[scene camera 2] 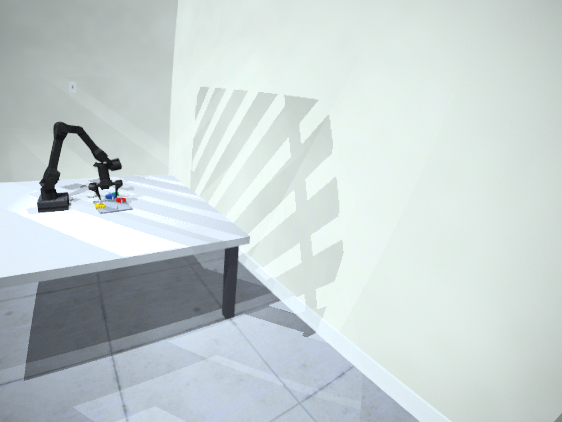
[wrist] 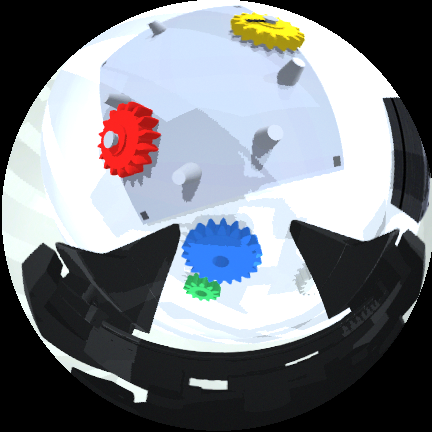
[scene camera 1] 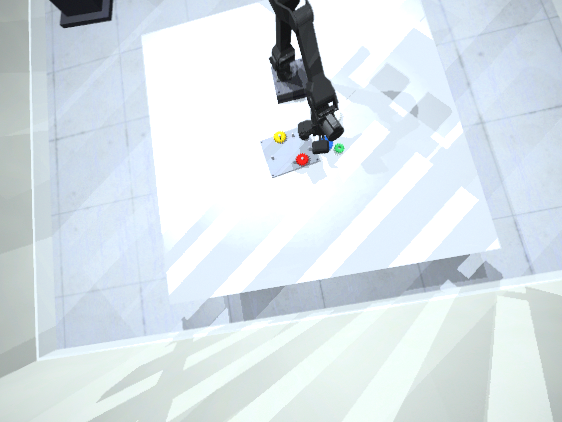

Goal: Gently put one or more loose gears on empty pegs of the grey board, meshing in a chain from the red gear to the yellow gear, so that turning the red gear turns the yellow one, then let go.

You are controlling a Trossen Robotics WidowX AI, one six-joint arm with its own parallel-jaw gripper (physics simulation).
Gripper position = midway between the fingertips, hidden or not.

A blue gear [wrist: 220,251] and a small green gear [wrist: 201,288] rest on the table. Also in view: my gripper [wrist: 236,227], a yellow gear [wrist: 260,31] and a red gear [wrist: 132,122].
